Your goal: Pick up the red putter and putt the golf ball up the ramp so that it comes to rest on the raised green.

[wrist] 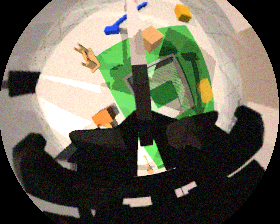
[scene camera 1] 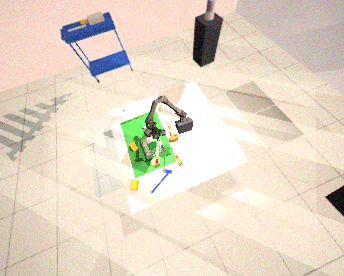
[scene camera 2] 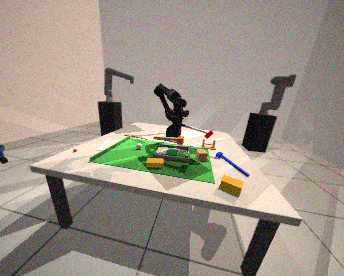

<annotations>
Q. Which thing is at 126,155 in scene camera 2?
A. A green mat.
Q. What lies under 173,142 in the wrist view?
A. My gripper.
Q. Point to a green mat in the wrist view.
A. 178,39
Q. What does my gripper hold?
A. A red putter.
</annotations>
